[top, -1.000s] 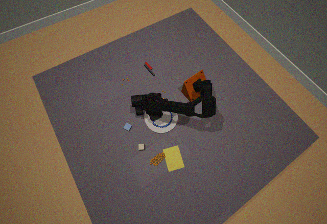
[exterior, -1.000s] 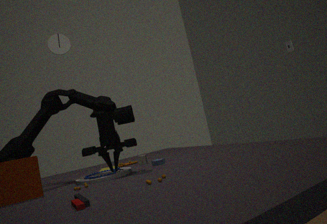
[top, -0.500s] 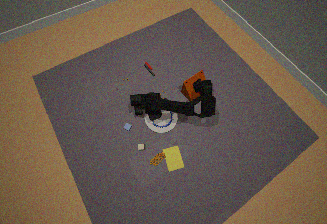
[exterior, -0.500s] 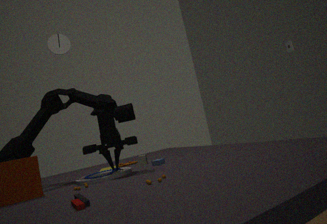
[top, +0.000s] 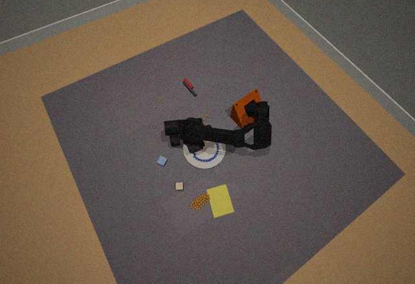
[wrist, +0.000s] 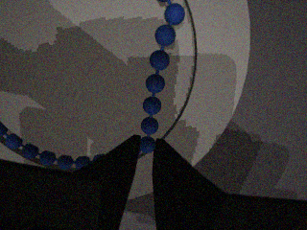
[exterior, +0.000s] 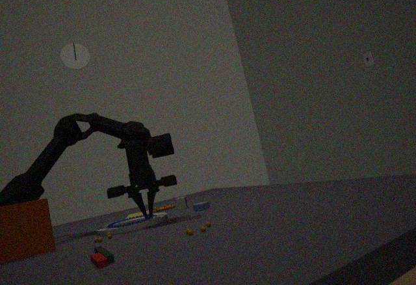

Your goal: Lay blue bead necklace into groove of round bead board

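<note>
Now: gripper tip 60 mm to the right of the round white bead board, 30 mm past it and 10 mm above it. Round my gripper tip: cream cube 170 mm ahead, 130 mm to the left; then yellow sheet 280 mm to the left, 60 mm ahead, 20 mm below; then light blue cube 160 mm ahead, 10 mm to the right, 10 mm below.
</note>
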